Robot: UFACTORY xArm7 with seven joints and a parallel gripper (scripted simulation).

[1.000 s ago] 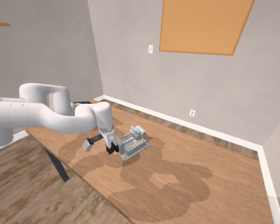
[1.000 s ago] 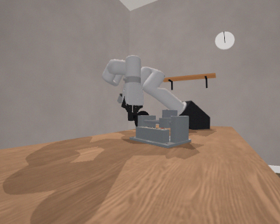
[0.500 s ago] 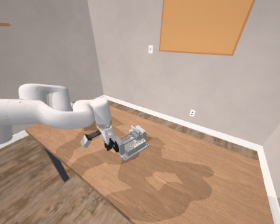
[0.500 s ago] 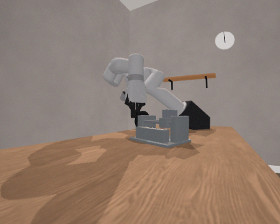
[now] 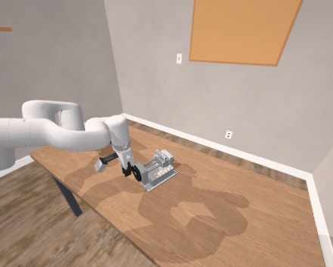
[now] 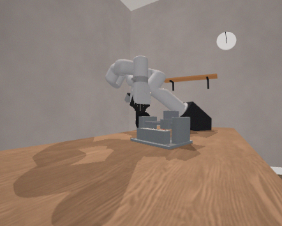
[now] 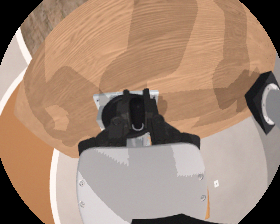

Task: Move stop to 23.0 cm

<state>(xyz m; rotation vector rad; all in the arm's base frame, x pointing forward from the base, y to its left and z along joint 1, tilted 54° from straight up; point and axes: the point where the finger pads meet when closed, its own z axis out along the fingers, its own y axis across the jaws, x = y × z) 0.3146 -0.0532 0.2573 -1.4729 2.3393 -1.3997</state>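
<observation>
Right now the handwheel is 2 cm to the left of my hand, 2 cm ahead of it and 1 cm below it. The rest, counted from my hand: sliding stop block 14 cm to the left, 14 cm ahead, 2 cm below.
</observation>
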